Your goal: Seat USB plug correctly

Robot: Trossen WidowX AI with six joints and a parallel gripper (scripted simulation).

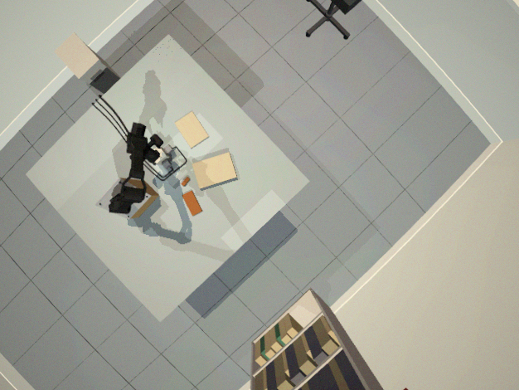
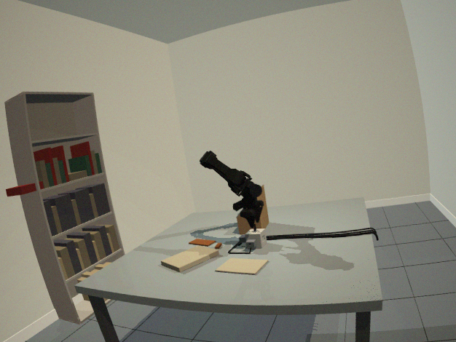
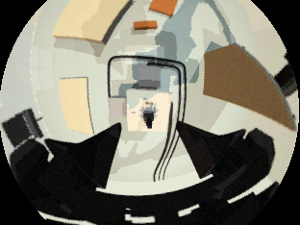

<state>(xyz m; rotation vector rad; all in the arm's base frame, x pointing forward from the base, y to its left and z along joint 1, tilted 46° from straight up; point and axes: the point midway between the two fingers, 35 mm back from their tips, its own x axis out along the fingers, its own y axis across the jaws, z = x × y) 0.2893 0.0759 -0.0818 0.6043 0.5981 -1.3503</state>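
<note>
Now: the dark USB plug 2 cm below my gripper tip. Round my gripper tip: small orange block 21 cm to the right, 10 cm below, 1 cm ahead; thin tan sheet 24 cm ahead, 10 cm below, 1 cm to the left; thick tan board 28 cm to the right, 20 cm ahead, 10 cm below.
</note>
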